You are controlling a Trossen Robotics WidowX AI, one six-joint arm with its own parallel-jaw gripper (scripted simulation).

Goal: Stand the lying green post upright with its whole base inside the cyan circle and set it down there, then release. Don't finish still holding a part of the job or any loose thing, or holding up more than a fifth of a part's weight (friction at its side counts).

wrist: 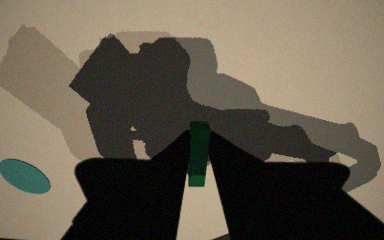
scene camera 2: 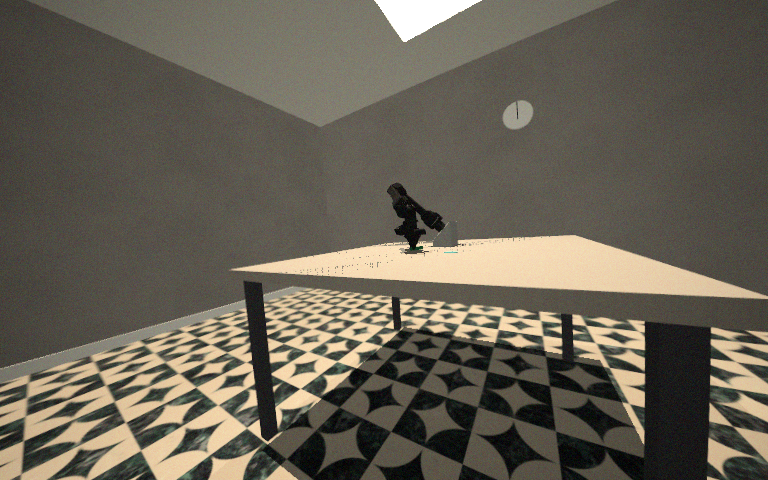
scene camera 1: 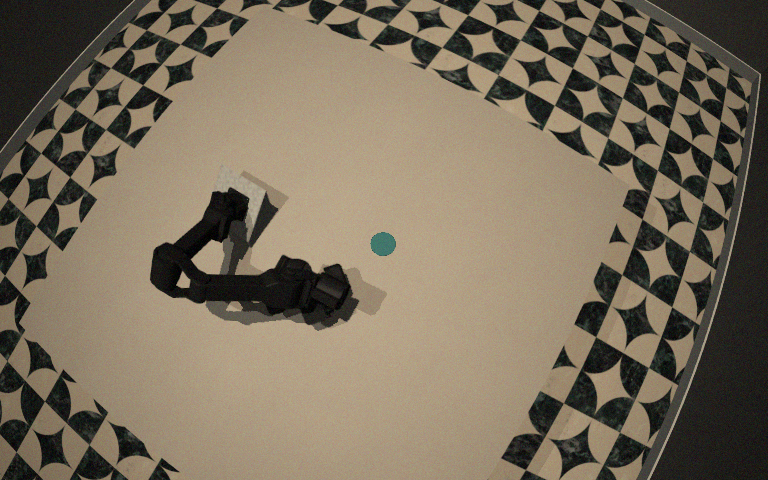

Labels:
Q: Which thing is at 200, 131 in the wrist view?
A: A green post.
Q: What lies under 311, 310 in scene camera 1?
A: My gripper.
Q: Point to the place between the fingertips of my gripper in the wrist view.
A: At 198, 134

